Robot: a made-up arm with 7 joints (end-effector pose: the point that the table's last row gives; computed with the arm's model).
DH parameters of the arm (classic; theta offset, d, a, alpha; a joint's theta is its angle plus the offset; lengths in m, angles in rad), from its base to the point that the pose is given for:
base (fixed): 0 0.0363 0 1.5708
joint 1: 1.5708 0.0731 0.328 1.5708
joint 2: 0 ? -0.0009 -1.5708
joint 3: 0 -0.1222 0.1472 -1.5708
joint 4: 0 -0.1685 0.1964 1.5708
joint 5: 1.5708 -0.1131 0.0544 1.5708
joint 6: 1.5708 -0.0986 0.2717 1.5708
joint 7: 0 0.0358 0.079 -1.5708
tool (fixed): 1.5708 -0.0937 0 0
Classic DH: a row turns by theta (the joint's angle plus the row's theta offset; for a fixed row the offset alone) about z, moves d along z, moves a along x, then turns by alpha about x.
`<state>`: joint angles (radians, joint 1 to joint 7).
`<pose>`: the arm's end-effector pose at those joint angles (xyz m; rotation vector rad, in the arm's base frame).
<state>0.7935 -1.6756 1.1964 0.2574 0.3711 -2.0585 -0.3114</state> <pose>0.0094 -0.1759 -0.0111 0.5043 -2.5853 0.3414</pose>
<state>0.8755 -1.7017 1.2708 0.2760 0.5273 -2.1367 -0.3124</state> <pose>0.0585 -0.1336 0.0229 0.6546 -2.5338 0.6388</pose>
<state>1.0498 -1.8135 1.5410 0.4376 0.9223 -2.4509 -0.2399</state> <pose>0.1523 0.0078 0.0435 0.8879 -2.0990 1.3448</pose>
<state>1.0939 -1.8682 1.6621 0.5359 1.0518 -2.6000 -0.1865</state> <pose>0.1791 0.0460 0.0113 0.8817 -1.8567 1.5075</pose>
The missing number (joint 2, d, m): -0.046
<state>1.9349 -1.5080 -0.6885 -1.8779 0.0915 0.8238 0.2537</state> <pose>-0.2527 -0.3239 0.1858 -0.0962 -2.2256 0.0236</pose>
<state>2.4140 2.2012 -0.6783 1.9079 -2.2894 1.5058 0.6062</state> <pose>-0.1481 -0.2825 -0.2907 -1.3312 -0.2603 1.2533</pose>
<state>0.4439 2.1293 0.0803 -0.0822 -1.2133 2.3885 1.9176</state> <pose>-0.0929 -0.4861 0.6592 1.7280 -2.4864 -0.2240</pose>
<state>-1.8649 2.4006 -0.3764 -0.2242 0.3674 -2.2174 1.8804</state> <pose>0.3718 -0.6212 -0.0373 -1.4135 -1.8997 -0.5780</pose>
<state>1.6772 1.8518 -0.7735 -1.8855 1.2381 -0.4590 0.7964</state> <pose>-0.6367 0.0034 0.0274 1.2849 0.9598 0.6590</pose>
